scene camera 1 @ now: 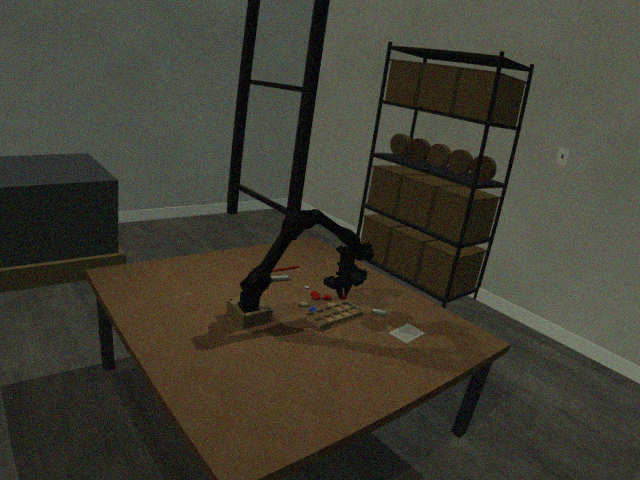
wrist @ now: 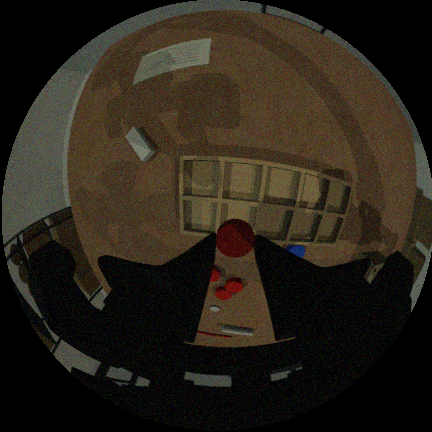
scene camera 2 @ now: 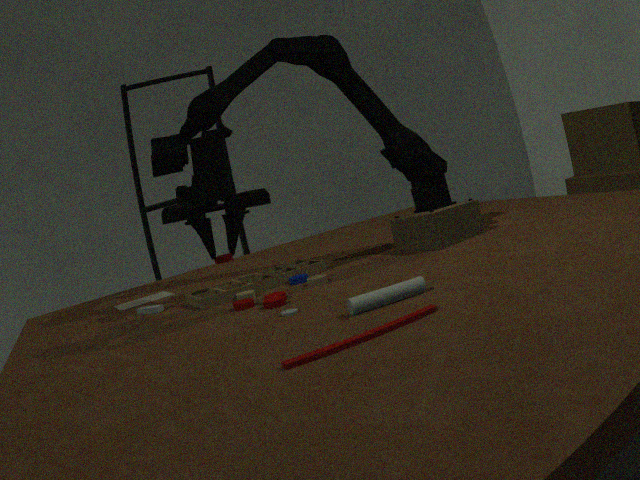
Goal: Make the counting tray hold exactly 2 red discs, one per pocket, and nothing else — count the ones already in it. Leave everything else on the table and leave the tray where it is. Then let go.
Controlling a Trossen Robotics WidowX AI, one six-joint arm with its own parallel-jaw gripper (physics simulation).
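Observation:
My gripper [scene camera 1: 343,296] [scene camera 2: 223,256] [wrist: 234,238] is shut on a red disc [scene camera 2: 223,258] [wrist: 235,238], held in the air. In the wrist view the disc overlaps the near edge of the counting tray [scene camera 2: 196,301] [wrist: 240,159], which has two rows of pockets. No red disc shows in the pockets in the wrist view; the held disc and fingers cover part of the near row. Three loose red discs lie on the table beside the tray: one disc [wrist: 214,274], and two close together, a second disc [wrist: 233,285] and a third disc [wrist: 223,293].
A blue disc [scene camera 2: 298,279] [wrist: 296,251] and a cream disc [scene camera 2: 245,295] lie by the tray. A small white disc [scene camera 2: 289,312], grey cylinder [scene camera 2: 386,296] and red rod [scene camera 2: 359,338] lie farther off. A white block [wrist: 141,144] and paper sheet [wrist: 175,59] lie past the tray's other end.

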